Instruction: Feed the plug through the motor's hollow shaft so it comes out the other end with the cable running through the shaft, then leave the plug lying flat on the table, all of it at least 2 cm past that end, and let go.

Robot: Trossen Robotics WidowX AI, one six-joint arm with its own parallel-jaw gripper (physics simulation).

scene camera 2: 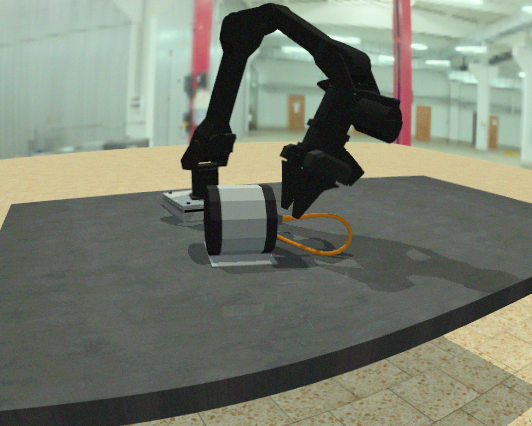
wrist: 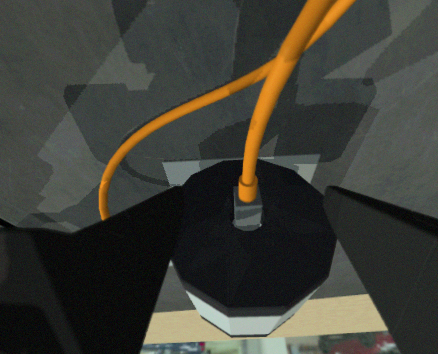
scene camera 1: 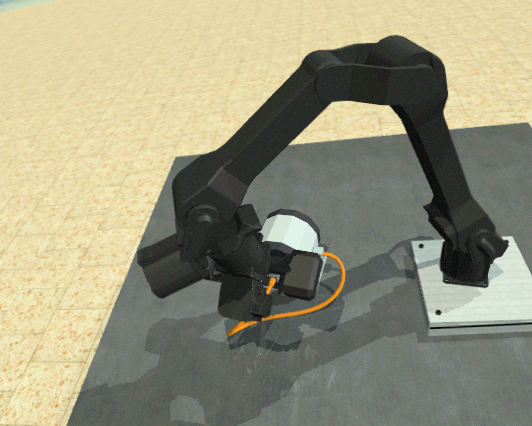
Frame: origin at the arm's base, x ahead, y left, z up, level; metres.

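Seen in the pictures: gripper, fingertip midpoint: (scene camera 2: 289, 213) (wrist: 253, 195) (scene camera 1: 268, 281); arm's base, origin of the base link: (scene camera 1: 464, 269).
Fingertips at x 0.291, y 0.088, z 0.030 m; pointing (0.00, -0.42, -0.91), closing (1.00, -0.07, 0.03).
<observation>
Offsets run from my fingertips to a thing's top centre. Level surfaces: height alone.
The motor {dx -0.007, dy -0.077, dz +0.042 m} (scene camera 1: 290, 231) (scene camera 2: 242, 220) (wrist: 250, 270) is a white drum with black ends, lying on its side. The grey plug {dx -0.002, dy -0.027, dz -0.002 m} (scene camera 1: 273, 276) (scene camera 2: 280, 219) (wrist: 248, 212) sits partly inside the shaft opening in the near black end; its rear part, with the orange collar, sticks out. The orange cable (scene camera 1: 343, 275) (scene camera 2: 350, 235) (wrist: 256, 117) runs from the plug out in a loop and back beside the motor. My gripper (scene camera 2: 292, 211) (wrist: 253, 195) is open and empty, its fingers apart on either side of the plug's line. The shaft's far opening is hidden.
The motor stands on a light foot plate {dx -0.004, dy -0.077, dz -0.058 m} (scene camera 2: 242, 261) (wrist: 182, 172) on the dark table {dz -0.060 m} (scene camera 1: 380, 380) (scene camera 2: 125, 320). The arm's silver base plate (scene camera 1: 465, 310) (scene camera 2: 182, 207) is at the right in scene camera 1. The arm arches over from there and casts shadows around the motor.
</observation>
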